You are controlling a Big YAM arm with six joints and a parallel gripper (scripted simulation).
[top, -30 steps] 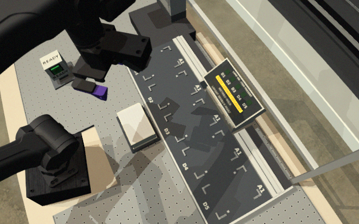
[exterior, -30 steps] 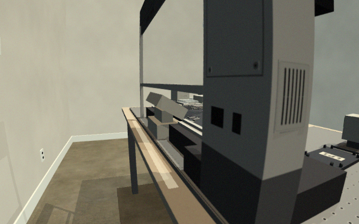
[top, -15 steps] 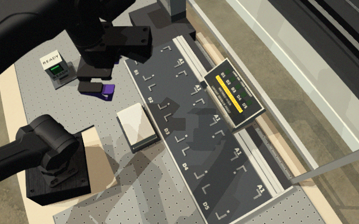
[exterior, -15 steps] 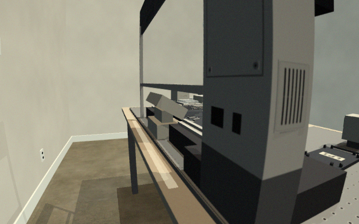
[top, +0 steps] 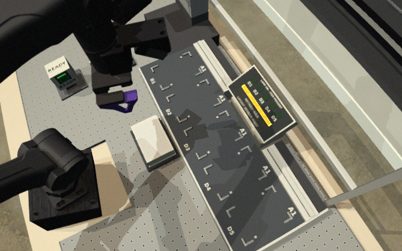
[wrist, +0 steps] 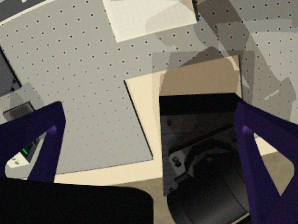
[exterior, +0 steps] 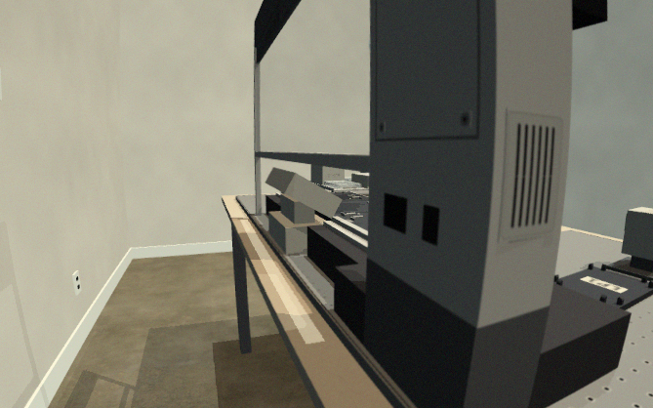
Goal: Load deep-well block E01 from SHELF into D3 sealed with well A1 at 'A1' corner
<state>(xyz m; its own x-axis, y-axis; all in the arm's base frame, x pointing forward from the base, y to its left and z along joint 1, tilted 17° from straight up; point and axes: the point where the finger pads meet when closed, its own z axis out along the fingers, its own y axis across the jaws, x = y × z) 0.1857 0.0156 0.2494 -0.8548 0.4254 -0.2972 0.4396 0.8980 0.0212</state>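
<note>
The deep-well block is 28 cm below my hand. Also, from my hand: ready key (34 cm to the left, 23 cm below, 10 cm behind); regrip nest RG (31 cm below); LP1 pad (35 cm to the left, 31 cm below, 6 cm ahead).
</note>
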